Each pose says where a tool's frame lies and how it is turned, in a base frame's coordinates. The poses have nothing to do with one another.
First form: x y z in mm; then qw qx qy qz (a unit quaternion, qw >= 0).
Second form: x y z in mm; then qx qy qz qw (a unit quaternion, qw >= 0). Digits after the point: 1 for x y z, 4 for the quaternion.
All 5 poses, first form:
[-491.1 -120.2 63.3 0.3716 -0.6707 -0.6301 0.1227]
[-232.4 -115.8 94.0 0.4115 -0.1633 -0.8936 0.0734]
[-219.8 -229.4 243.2 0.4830 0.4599 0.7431 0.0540]
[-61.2 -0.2 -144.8 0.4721 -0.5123 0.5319 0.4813]
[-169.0 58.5 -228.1 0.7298 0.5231 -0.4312 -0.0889]
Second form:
[-491.1 -120.2 63.3 -0.6707 -0.6301 0.1227 0.3716]
[-232.4 -115.8 94.0 -0.1633 -0.8936 0.0734 0.4115]
[-219.8 -229.4 243.2 0.4599 0.7431 0.0540 0.4830]
[-61.2 -0.2 -144.8 -0.5123 0.5319 0.4813 0.4721]
[-169.0 58.5 -228.1 0.5231 -0.4312 -0.0889 0.7298]

